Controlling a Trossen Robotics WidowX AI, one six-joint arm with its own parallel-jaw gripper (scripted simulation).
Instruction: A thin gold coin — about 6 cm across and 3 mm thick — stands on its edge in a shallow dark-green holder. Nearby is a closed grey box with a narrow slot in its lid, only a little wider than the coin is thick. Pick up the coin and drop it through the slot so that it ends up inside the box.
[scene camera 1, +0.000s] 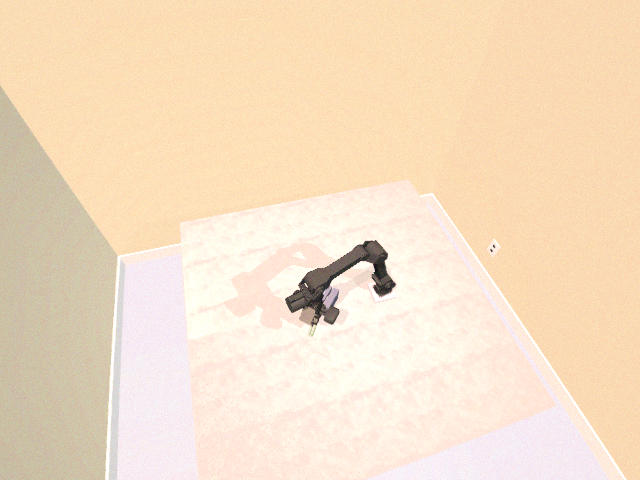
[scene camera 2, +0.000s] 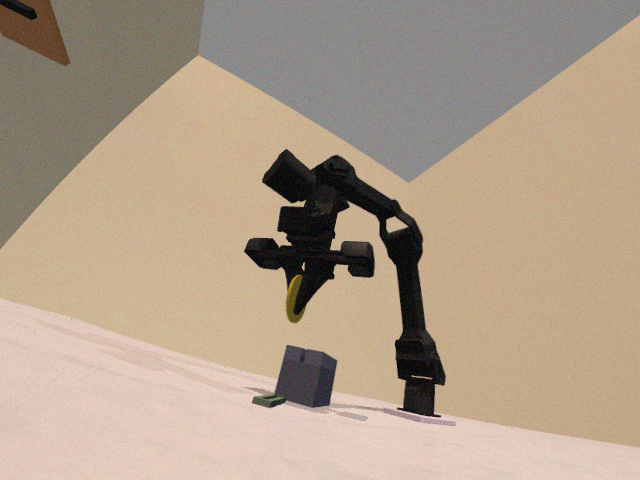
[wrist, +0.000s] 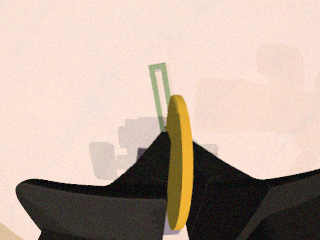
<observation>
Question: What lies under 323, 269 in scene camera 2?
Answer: My gripper.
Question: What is my gripper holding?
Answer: A gold coin.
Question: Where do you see a gold coin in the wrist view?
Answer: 178, 125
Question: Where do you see my gripper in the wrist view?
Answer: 169, 139
</observation>
